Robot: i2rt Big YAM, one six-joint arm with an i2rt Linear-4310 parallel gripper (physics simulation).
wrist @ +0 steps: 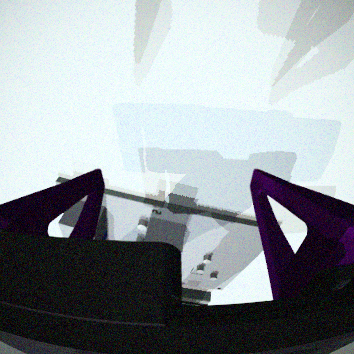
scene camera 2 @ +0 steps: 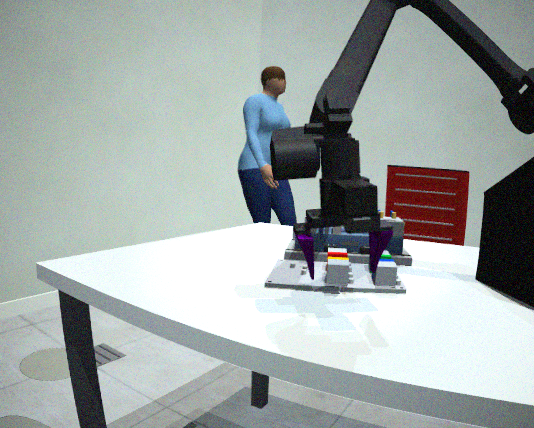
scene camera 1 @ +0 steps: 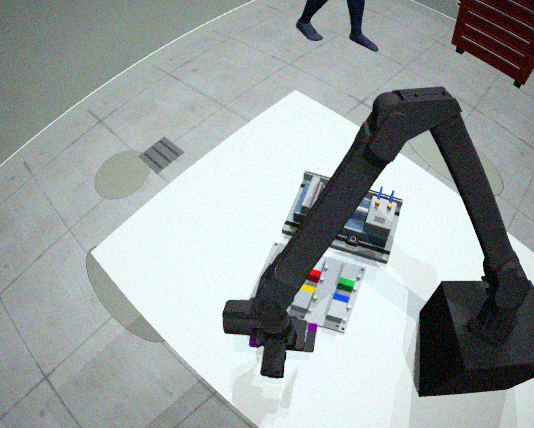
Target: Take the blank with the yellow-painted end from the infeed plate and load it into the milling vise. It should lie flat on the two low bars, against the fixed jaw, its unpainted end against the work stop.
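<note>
The blank with the yellow-painted end (scene camera 1: 301, 301) (scene camera 2: 338, 273) lies on the infeed plate (scene camera 1: 327, 280) (scene camera 2: 295, 278) (wrist: 237, 242); its grey end faces the plate's front edge and its yellow end is toward the vise. In the wrist view its dark end face (wrist: 167, 231) shows beside the mark "2"; its paint is hidden there. My gripper (scene camera 1: 282, 334) (scene camera 2: 343, 275) (wrist: 176, 176) is open and empty, pointing down low over the plate, with one purple finger on each side of the yellow blank's row. The milling vise (scene camera 1: 354, 228) (scene camera 2: 347, 243) stands behind the plate, partly hidden by my arm.
A red-painted part (scene camera 1: 314, 275) (scene camera 2: 337, 254) lies directly behind the yellow end. The neighbouring row has green (scene camera 1: 346, 284) and blue (scene camera 1: 341, 298) paint, close to one finger. A grey block with orange knobs (scene camera 1: 380, 215) stands on the vise. A person (scene camera 2: 265, 140) stands beyond the table.
</note>
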